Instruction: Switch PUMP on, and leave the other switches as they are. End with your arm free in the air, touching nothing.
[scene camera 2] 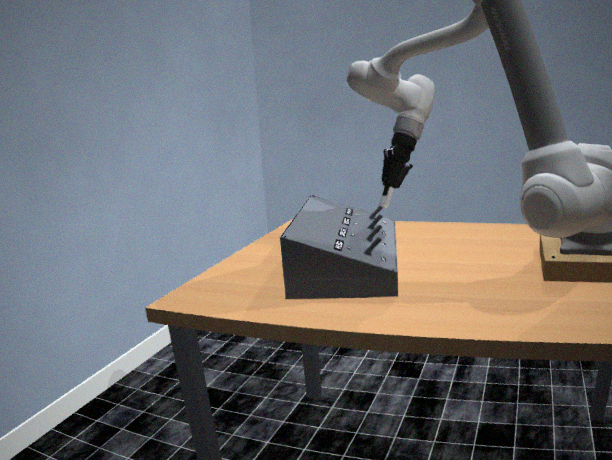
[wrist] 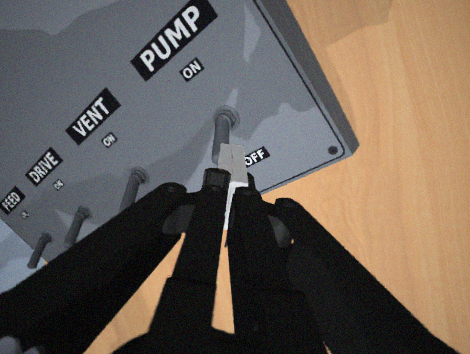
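Where they show: gripper, fingertip midpoint: [scene camera 2: 382,207] [wrist: 229,162]; arm's base at its link origin: [scene camera 2: 590,245].
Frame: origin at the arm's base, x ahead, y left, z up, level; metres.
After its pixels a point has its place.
The dark grey sloped switch box [scene camera 2: 325,267] {x 0.629, y 0.361, z 0.024 m} [wrist: 280,120] {x 0.655, y -0.120, z 0.024 m} stands on the table. The PUMP lever [scene camera 2: 376,212] {x 0.650, y -0.078, z 0.051 m} [wrist: 221,136] {x 0.652, y -0.086, z 0.058 m} is the farthest one in the scene view and leans toward its OFF label [wrist: 255,156] {x 0.630, y -0.091, z 0.018 m}, away from its ON label [wrist: 191,69] {x 0.706, y -0.066, z 0.047 m}. The VENT lever [wrist: 132,190] {x 0.619, y 0.028, z 0.052 m}, DRIVE lever [wrist: 76,227] {x 0.582, y 0.142, z 0.053 m} and FEED lever [wrist: 39,250] {x 0.548, y 0.257, z 0.052 m} lean the same way. My gripper [scene camera 2: 385,201] {x 0.633, y -0.092, z 0.065 m} [wrist: 229,162] {x 0.633, y -0.092, z 0.065 m} is shut and empty. Its pale fingertips are right at the free end of the PUMP lever, overlapping it in the wrist view. Whether they touch it is unclear.
The wooden table [scene camera 2: 450,310] {x 0.336, y 0.367, z -0.054 m} [wrist: 400,200] {x 0.561, y -0.194, z -0.054 m} carries the box near its far left end. The robot's base block [scene camera 2: 570,270] {x 0.062, y 0.145, z -0.024 m} is on the right. A blue wall [scene camera 2: 125,125] rises behind and to the left of the table.
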